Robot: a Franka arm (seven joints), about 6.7 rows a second.
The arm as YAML. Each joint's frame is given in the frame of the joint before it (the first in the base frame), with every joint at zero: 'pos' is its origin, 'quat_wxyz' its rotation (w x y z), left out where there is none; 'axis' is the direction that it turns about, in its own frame. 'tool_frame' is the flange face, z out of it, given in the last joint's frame.
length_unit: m
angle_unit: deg
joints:
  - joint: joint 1
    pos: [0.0, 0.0, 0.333]
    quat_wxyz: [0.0, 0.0, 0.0, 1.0]
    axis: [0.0, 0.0, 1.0]
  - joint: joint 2
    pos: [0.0, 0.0, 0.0]
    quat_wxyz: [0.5, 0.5, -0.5, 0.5]
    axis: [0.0, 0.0, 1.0]
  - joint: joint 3
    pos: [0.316, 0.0, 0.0]
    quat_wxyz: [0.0, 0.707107, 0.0, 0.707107]
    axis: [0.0, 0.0, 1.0]
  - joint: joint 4
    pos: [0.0, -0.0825, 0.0]
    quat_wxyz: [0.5, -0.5, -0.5, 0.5]
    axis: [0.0, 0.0, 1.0]
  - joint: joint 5
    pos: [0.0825, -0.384, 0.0]
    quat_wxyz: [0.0, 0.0, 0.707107, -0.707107]
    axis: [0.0, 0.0, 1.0]
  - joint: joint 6
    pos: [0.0, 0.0, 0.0]
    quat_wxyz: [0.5, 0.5, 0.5, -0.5]
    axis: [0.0, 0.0, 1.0]
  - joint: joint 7
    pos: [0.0, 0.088, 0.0]
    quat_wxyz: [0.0, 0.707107, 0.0, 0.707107]
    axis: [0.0, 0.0, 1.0]
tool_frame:
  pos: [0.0, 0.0, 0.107]
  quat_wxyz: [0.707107, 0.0, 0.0, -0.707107]
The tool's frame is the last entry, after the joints.
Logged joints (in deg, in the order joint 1, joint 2, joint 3, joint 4, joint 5, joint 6, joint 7), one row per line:
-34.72, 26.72, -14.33, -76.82, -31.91, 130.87, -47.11
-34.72, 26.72, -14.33, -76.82, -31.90, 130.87, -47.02
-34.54, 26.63, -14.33, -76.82, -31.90, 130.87, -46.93
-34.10, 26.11, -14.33, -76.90, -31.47, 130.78, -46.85
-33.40, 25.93, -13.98, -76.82, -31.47, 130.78, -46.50
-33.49, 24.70, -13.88, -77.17, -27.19, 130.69, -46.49
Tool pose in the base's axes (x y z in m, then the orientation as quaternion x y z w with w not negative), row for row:
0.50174, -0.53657, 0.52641, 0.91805, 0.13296, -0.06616, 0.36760
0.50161, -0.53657, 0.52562, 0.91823, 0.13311, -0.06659, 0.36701
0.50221, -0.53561, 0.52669, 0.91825, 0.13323, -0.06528, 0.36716
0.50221, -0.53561, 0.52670, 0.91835, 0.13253, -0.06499, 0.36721
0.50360, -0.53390, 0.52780, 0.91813, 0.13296, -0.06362, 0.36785
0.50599, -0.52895, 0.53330, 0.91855, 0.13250, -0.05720, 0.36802
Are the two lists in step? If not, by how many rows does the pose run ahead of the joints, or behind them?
The pose runs 2 rows behind the joints: the pose in row i belongs to the joints in row i - 2.
